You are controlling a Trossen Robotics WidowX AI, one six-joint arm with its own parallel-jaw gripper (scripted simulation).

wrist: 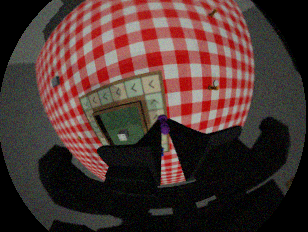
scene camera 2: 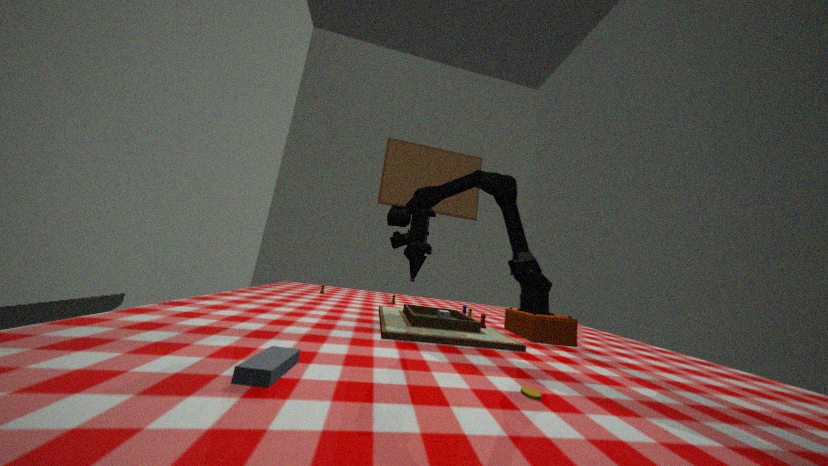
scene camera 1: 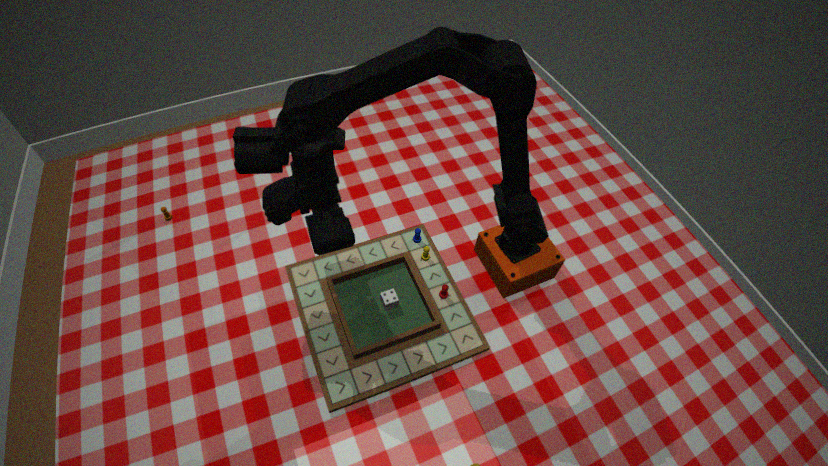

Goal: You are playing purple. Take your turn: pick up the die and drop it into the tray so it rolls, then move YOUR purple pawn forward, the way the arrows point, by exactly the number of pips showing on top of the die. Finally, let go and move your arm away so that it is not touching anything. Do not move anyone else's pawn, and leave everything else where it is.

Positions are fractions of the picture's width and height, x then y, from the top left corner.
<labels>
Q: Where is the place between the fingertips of the gripper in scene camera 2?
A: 0.50, 0.60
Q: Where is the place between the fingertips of the gripper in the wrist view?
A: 0.53, 0.53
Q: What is the gripper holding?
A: A purple pawn.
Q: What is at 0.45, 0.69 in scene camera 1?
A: A green tray.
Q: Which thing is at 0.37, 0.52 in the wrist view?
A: A green tray.
</labels>
